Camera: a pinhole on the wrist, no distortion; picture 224 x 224 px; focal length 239.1 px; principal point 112.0 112.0 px. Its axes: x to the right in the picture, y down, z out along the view. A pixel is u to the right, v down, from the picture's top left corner.
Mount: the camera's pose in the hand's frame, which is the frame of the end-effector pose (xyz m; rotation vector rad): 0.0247 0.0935 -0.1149 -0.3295 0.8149 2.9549
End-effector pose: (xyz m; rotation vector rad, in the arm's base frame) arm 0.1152 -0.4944 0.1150 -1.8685 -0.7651 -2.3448
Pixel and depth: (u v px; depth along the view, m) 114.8 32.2 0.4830
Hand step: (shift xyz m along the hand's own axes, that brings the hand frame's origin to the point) -0.0540 0.4795 0.2078
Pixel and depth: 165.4 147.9 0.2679
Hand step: -0.0889 0.1963 0.1164
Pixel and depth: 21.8 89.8 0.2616
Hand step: 0.0742 0.2485 0.1138
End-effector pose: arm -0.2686 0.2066 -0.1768 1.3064 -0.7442 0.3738
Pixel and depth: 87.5 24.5 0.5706
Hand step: -0.0027 0.5653 0.2715
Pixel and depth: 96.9 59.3 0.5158
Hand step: -0.0283 0.4555 0.2674
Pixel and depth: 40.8 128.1 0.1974
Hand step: 0.0432 0.1833 0.0700
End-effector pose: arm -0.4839 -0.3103 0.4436 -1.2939 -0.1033 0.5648
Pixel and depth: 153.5 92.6 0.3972
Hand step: -0.1141 0.3247 0.1865
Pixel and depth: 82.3 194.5 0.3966
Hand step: -0.0177 0.1793 0.2965
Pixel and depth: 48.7 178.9 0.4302
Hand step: 0.0408 0.2107 0.3307
